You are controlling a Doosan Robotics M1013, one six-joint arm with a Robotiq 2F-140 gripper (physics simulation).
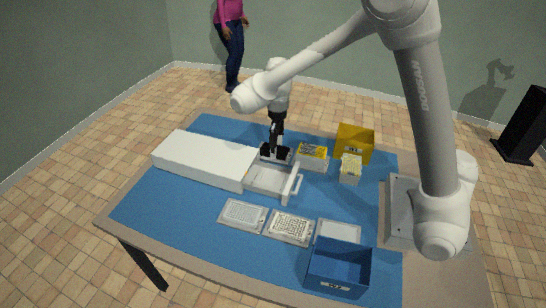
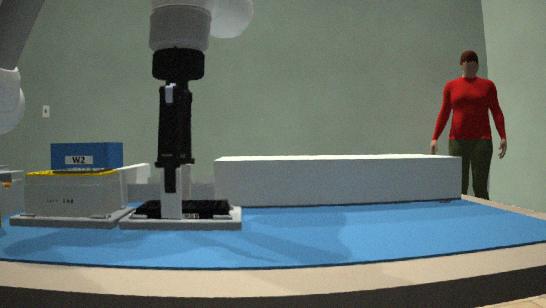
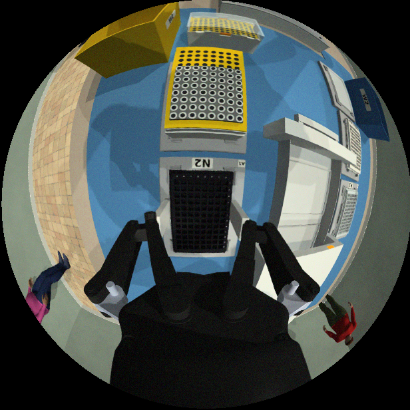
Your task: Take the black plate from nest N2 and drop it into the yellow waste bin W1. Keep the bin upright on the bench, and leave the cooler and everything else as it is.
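Frame: origin at the arm's base, x ahead, y left, z up, level; centimetres.
Where they show: gripper, fingertip midpoint: [image 1: 276,152] [image 2: 177,211].
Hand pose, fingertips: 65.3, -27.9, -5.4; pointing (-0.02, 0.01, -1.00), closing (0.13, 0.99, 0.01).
Things, the pixels of their centre, and the offset from my fingertips, as dx, dy, dz. "pt": a spot on its surface instead.
- black plate at a spot on its surface: [image 2: 210,207] pt +4.6, -3.4, +1.1
- nest N2 at a spot on its surface: [image 2: 150,225] pt -3.4, -5.5, -0.8
- yellow waste bin W1 at the middle of its body: [image 1: 353,143] -35.5, -8.4, +4.5
- tip rack box at the middle of its body: [image 2: 73,190] [image 1: 311,155] -16.0, +2.3, +3.0
- smaller yellow-topped box at the middle of its body: [image 1: 350,169] -33.6, +7.0, +2.0
- Blue bin W2 at the middle of its body: [image 2: 87,164] [image 1: 337,268] -27.6, +55.2, +4.5
The black plate [image 1: 283,153] [image 2: 210,207] [image 3: 201,200] lies level at nest N2 [image 2: 150,225] [image 3: 177,162], with no clear gap under it. My gripper [image 1: 274,151] [image 2: 176,206] [image 3: 199,207] points down over it and is shut on the black plate, its light pads against the two long sides. The yellow waste bin W1 [image 1: 362,156] [image 3: 130,45] stands upright on the bench, beyond the tip rack in the neighbouring nest. Which object is the cooler I cannot tell for sure.
A tip rack box [image 1: 314,163] [image 2: 72,195] [image 3: 207,95] stands beside N2. A smaller yellow-topped box [image 1: 349,175] [image 3: 225,37] stands near W1. A long white unit [image 1: 205,155] [image 2: 340,182] has its drawer open. Blue bin W2 [image 1: 320,272] [image 2: 107,155] [image 3: 372,112] and several nests stand across the bench.
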